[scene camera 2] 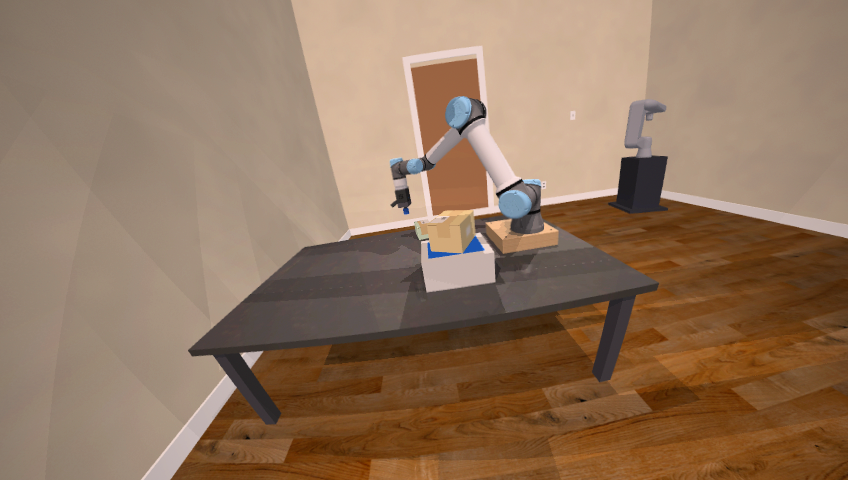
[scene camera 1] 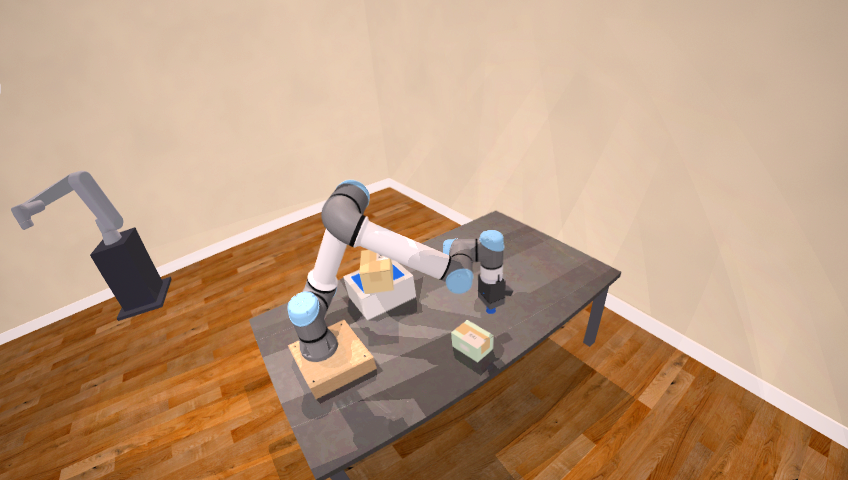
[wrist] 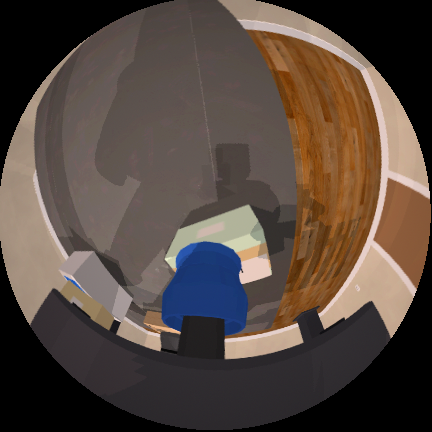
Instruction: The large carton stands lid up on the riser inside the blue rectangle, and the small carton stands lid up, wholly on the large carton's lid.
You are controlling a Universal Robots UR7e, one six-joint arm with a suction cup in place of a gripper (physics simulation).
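Observation:
The tan large carton [scene camera 1: 376, 277] [scene camera 2: 453, 233] [wrist: 96, 314] stands on the white riser [scene camera 1: 382, 304] [scene camera 2: 459, 273] [wrist: 95, 274], label and tape on its top. The blue rectangle [scene camera 1: 399, 273] [scene camera 2: 475, 245] shows around part of its base; whether the carton is wholly inside is hard to tell. The pale green small carton [scene camera 1: 464, 346] [scene camera 2: 421, 231] [wrist: 230, 224] stands on the table, taped and labelled face up; the large carton partly hides it in scene camera 2. My gripper's blue suction cup [scene camera 1: 490, 311] [scene camera 2: 405, 211] [wrist: 207, 251] hangs above and beside the small carton, apart from it, holding nothing.
The arm's wooden base [scene camera 1: 345, 369] [scene camera 2: 523, 239] stands on the grey table [scene camera 1: 550, 261] [scene camera 2: 333, 306] [wrist: 160, 100]. The riser stands near the base, between it and scene camera 2. A second grey arm stands on a dark pedestal [scene camera 1: 126, 270] [scene camera 2: 641, 184] away from the table.

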